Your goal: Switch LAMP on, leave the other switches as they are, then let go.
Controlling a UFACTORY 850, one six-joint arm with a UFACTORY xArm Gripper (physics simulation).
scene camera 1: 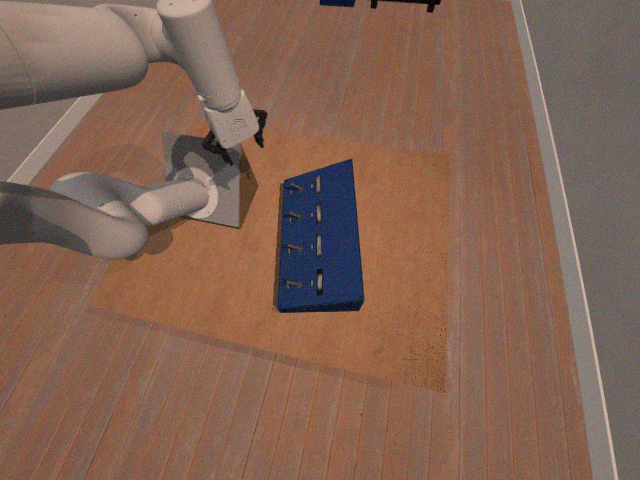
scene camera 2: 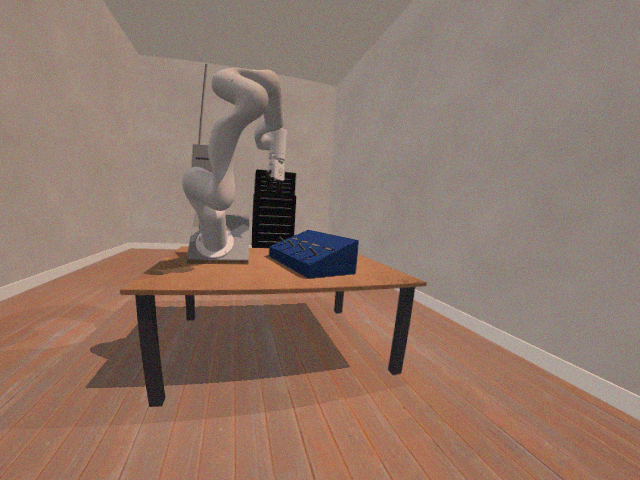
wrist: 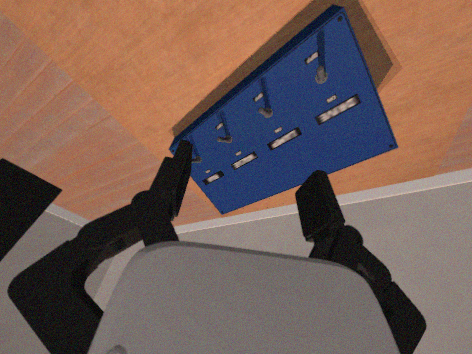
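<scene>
A blue sloped switch box [scene camera 1: 336, 227] [scene camera 2: 336, 263] [wrist: 300, 165] stands on the table and carries a row of switches with grey levers. The LAMP lever [scene camera 1: 295, 216] [wrist: 265, 111] is second from the robot's end, at the upper right in the wrist view. Its label plate [scene camera 1: 318, 212] [wrist: 285, 138] is blurred. The levers look tilted alike; I cannot tell their on or off settings surely. My gripper [scene camera 1: 247, 154] [wrist: 250, 169] is open and empty, high above the table and apart from the box. In the wrist view its left finger overlaps the box's far corner.
The wooden table [scene camera 1: 403, 232] [scene camera 2: 232, 281] bears the robot's grey base plate [scene camera 1: 230, 206] [scene camera 2: 242, 255] beside the box. A black cabinet [scene camera 2: 273, 217] and a grey wall box [scene camera 2: 200, 155] stand behind the robot. A dark shape [wrist: 25, 205] shows at the wrist view's left edge.
</scene>
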